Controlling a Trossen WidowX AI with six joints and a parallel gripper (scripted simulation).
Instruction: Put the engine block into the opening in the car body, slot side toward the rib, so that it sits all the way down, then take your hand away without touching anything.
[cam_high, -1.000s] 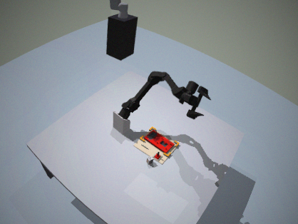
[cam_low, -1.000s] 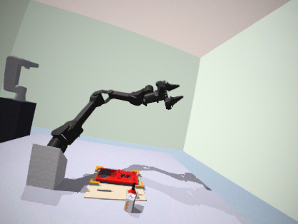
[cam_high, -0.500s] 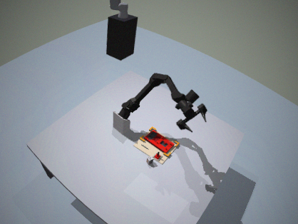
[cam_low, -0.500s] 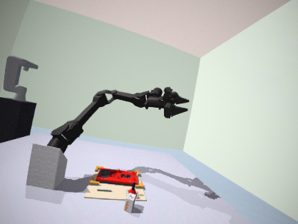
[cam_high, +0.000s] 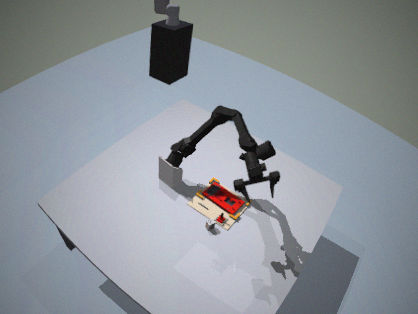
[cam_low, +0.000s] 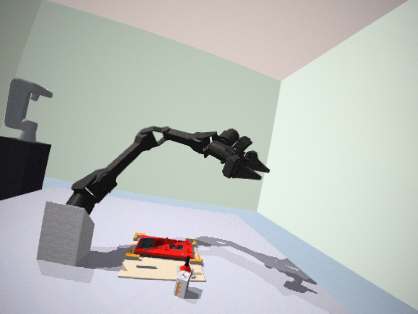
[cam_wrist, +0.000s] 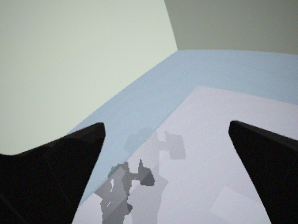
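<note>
Now: gripper tip 190 mm past the engine block and 330 mm above it.
</note>
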